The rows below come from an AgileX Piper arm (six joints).
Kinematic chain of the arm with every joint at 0, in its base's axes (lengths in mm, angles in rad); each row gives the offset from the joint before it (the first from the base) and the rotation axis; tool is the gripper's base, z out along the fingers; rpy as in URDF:
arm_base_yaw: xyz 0 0 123 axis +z
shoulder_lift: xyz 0 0 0 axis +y
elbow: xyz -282.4 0 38.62 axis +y
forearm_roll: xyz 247.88 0 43.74 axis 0.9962 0 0.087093
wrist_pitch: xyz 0 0 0 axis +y
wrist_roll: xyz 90.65 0 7.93 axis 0.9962 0 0.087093
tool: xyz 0 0 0 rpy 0 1.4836 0
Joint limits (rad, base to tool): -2.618..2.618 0..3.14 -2.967..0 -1.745..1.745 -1.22..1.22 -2.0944..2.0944
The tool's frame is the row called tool.
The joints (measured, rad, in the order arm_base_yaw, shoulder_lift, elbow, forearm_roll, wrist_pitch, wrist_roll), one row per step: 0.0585 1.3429 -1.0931 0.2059 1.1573 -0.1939; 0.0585 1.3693 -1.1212 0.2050 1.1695 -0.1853; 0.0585 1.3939 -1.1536 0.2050 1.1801 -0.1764; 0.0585 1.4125 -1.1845 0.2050 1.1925 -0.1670; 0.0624 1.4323 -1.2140 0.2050 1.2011 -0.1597; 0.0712 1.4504 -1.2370 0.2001 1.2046 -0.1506; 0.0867 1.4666 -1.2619 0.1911 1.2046 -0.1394; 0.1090 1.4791 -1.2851 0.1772 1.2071 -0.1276; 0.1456 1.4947 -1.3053 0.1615 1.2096 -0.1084
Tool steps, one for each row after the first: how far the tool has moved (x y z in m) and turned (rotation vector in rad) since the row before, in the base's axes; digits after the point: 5 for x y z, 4 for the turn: 0.00659 0.00040 0.00078 0.0009 0.0119 -0.0056; 0.00686 0.00048 0.00228 0.0022 0.0044 -0.0063; 0.00544 0.00040 0.00327 0.0025 0.0018 -0.0065; 0.00570 0.00146 0.00254 0.0020 0.0002 -0.0013; 0.00502 0.00238 0.00115 -0.0026 0.0001 0.0015; 0.00487 0.00399 0.00213 -0.0057 -0.0071 0.0059; 0.00343 0.00558 0.00253 -0.0101 -0.0072 0.0131; 0.00288 0.00975 0.00075 -0.0107 -0.0005 0.0203
